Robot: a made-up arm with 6 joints. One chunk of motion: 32 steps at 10 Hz.
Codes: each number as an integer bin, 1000 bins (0 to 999) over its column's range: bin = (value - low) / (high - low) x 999, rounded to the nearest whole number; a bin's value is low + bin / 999 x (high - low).
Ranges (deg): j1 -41..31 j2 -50..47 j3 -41..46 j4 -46..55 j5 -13..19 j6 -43..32
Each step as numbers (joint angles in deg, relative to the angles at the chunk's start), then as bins.
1 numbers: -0.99 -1.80 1.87 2.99 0.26 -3.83
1 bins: 555 496 492 485 414 522
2 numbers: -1.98 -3.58 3.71 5.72 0.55 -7.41
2 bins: 541 478 513 512 423 474
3 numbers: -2.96 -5.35 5.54 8.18 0.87 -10.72
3 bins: 528 460 534 536 433 430
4 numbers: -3.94 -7.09 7.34 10.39 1.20 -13.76
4 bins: 514 442 555 558 443 389
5 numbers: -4.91 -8.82 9.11 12.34 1.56 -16.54
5 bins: 501 424 575 577 455 352
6 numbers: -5.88 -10.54 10.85 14.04 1.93 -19.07
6 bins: 487 406 595 594 466 319
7 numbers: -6.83 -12.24 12.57 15.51 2.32 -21.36
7 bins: 474 389 615 608 478 288
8 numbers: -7.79 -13.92 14.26 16.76 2.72 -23.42
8 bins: 461 372 635 621 491 261
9 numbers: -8.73 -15.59 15.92 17.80 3.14 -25.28
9 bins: 448 354 654 631 504 236
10 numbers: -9.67 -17.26 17.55 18.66 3.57 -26.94
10 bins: 435 337 672 640 517 214
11 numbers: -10.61 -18.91 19.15 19.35 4.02 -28.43
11 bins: 422 320 691 646 531 194
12 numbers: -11.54 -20.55 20.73 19.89 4.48 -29.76
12 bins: 409 303 709 652 546 176
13 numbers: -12.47 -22.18 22.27 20.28 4.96 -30.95
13 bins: 396 287 727 656 561 161
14 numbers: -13.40 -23.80 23.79 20.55 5.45 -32.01
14 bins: 383 270 744 658 576 146
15 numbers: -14.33 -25.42 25.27 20.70 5.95 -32.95
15 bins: 370 253 761 660 592 134
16 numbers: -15.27 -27.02 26.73 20.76 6.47 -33.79
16 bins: 357 237 778 660 608 123
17 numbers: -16.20 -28.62 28.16 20.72 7.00 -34.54
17 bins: 344 220 794 660 624 113
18 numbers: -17.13 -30.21 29.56 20.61 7.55 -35.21
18 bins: 331 204 810 659 642 104
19 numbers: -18.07 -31.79 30.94 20.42 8.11 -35.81
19 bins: 318 188 826 657 659 96
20 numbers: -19.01 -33.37 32.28 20.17 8.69 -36.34
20 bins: 305 171 841 654 677 89
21 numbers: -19.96 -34.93 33.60 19.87 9.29 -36.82
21 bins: 292 155 857 652 696 82
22 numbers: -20.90 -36.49 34.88 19.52 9.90 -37.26
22 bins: 279 139 871 648 715 76
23 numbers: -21.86 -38.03 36.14 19.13 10.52 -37.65
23 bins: 266 123 886 644 734 71
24 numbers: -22.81 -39.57 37.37 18.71 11.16 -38.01
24 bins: 252 107 900 640 754 66
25 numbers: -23.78 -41.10 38.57 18.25 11.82 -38.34
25 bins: 239 92 914 636 775 62
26 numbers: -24.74 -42.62 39.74 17.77 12.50 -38.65
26 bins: 226 76 927 631 796 58
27 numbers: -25.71 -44.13 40.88 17.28 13.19 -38.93
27 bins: 212 60 940 626 818 54
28 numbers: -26.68 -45.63 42.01 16.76 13.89 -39.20
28 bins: 199 45 953 621 839 51
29 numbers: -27.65 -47.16 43.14 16.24 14.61 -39.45
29 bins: 185 29 966 616 862 47
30 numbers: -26.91 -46.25 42.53 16.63 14.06 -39.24
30 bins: 195 39 959 619 845 50
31 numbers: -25.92 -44.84 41.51 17.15 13.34 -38.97
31 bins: 209 53 947 625 822 54
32 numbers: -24.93 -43.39 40.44 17.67 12.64 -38.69
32 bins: 223 68 935 630 800 57
